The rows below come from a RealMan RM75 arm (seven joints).
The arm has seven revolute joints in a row. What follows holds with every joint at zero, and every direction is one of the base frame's. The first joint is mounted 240.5 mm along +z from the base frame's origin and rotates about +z. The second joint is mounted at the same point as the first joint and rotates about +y. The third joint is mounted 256 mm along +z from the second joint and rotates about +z. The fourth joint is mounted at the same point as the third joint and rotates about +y. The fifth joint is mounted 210 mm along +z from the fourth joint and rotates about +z. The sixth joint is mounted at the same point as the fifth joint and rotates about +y. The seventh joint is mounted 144 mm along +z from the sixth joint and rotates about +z. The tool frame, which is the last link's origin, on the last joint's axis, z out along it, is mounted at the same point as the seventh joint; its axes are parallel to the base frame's.
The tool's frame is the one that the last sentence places.
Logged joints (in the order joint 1, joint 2, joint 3, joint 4, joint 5, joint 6, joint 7), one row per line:
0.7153 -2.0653 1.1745 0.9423 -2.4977 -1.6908 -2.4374
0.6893 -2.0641 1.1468 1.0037 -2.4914 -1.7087 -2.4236
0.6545 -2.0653 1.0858 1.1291 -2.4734 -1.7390 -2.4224
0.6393 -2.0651 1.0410 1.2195 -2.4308 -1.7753 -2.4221
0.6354 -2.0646 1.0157 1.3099 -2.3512 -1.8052 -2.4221
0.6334 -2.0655 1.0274 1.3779 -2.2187 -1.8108 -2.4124
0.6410 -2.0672 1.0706 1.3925 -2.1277 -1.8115 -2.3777
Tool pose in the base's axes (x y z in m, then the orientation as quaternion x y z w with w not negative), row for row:
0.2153 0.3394 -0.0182 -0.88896 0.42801 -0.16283 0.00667
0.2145 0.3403 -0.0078 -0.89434 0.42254 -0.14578 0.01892
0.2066 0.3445 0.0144 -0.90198 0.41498 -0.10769 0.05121
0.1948 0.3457 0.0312 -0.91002 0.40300 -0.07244 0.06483
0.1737 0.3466 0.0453 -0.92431 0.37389 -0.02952 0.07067
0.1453 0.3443 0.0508 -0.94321 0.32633 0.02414 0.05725
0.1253 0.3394 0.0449 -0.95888 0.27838 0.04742 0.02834
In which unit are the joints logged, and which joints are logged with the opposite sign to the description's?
The joints are logged in radians. Opposite sign: joint 2, joint 3, joint 4, joint 7.
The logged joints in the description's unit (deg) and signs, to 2 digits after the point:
40.98 118.33 -67.29 -53.99 -143.11 -96.88 139.65
39.49 118.26 -65.71 -57.51 -142.75 -97.90 138.86
37.50 118.33 -62.21 -64.69 -141.72 -99.64 138.79
36.63 118.32 -59.64 -69.87 -139.27 -101.72 138.78
36.41 118.29 -58.20 -75.05 -134.71 -103.43 138.78
36.29 118.34 -58.87 -78.95 -127.12 -103.75 138.22
36.73 118.44 -61.34 -79.78 -121.91 -103.79 136.23

